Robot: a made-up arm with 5 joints. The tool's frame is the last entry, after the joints. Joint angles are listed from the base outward. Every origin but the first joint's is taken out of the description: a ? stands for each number. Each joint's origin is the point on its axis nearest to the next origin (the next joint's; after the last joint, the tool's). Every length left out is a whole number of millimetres.
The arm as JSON. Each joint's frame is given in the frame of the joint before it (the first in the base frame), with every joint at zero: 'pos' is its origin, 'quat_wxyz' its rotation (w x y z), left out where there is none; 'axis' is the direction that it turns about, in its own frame. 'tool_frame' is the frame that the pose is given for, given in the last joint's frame.
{
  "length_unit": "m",
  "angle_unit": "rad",
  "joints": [
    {
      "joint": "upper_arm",
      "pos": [
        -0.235,
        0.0,
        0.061
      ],
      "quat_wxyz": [
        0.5,
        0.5,
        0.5,
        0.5
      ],
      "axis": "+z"
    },
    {
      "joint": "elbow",
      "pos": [
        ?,
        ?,
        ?
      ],
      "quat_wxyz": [
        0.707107,
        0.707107,
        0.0,
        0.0
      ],
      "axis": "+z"
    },
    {
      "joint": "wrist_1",
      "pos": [
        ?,
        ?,
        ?
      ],
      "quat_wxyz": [
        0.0,
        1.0,
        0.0,
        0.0
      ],
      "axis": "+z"
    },
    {
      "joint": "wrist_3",
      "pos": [
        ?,
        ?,
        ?
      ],
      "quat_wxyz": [
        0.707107,
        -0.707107,
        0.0,
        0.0
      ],
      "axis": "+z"
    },
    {
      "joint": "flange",
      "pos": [
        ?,
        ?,
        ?
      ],
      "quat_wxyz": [
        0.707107,
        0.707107,
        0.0,
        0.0
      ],
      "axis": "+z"
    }
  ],
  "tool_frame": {
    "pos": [
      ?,
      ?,
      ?
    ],
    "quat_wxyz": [
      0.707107,
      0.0,
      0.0,
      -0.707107
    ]
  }
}
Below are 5 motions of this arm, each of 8 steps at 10 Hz.
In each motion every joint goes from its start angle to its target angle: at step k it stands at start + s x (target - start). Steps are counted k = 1, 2, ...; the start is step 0. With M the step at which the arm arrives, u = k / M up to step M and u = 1 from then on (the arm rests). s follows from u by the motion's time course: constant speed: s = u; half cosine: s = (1 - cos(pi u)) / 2; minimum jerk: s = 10 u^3 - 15 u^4 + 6 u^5.
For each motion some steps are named. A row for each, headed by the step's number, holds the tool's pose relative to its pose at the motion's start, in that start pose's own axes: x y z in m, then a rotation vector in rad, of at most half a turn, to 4 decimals.
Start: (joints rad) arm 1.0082 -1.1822 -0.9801 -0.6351 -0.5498
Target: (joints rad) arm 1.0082 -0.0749 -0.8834 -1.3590 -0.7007
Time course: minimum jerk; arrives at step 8
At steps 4, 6, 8:
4: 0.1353 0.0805 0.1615 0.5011 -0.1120 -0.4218
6: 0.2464 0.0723 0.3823 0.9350 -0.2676 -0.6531
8: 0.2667 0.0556 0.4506 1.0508 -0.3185 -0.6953

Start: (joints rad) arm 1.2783 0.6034 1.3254 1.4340 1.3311
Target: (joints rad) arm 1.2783 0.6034 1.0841 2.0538 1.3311
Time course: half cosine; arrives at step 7
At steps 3, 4, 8:
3: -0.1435 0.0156 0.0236 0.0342 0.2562 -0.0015
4: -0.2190 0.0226 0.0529 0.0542 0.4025 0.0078
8: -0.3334 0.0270 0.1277 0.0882 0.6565 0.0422

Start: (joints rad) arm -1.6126 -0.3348 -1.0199 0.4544 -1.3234
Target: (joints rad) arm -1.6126 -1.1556 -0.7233 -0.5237 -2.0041
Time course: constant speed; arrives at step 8
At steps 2, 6, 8:
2: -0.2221 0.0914 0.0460 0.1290 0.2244 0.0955
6: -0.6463 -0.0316 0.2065 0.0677 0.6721 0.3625
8: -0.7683 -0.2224 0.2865 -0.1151 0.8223 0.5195

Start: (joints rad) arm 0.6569 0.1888 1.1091 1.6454 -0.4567
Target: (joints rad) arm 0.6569 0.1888 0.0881 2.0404 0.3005
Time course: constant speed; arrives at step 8
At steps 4, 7, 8:
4: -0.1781 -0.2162 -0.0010 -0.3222 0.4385 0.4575
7: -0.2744 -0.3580 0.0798 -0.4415 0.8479 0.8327
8: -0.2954 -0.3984 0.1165 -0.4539 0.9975 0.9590

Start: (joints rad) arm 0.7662 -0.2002 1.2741 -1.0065 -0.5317
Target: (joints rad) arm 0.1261 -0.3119 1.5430 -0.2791 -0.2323
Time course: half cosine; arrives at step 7
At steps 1, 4, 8:
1: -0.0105 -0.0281 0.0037 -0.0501 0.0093 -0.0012
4: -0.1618 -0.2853 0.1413 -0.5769 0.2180 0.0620
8: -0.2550 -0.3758 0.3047 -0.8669 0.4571 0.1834

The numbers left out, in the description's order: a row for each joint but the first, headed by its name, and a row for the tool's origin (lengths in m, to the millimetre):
elbow: -0.09 -0.094 0.0
wrist_1: -0.202 0.102 0.0
wrist_3: 0.042 -0.209 0.0
flange: -0.086 0.571 0.0
tool: -0.016 0.017 0.0

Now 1 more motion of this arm.
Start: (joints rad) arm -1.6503 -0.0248 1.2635 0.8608 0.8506
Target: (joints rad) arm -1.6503 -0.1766 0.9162 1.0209 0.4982
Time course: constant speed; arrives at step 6
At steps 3, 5, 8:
3: -0.0746 -0.0125 -0.0119 -0.0049 0.1109 -0.2367
5: -0.1234 -0.0169 -0.0150 -0.0172 0.1867 -0.3906
8: -0.1472 -0.0180 -0.0151 -0.0261 0.2251 -0.4662

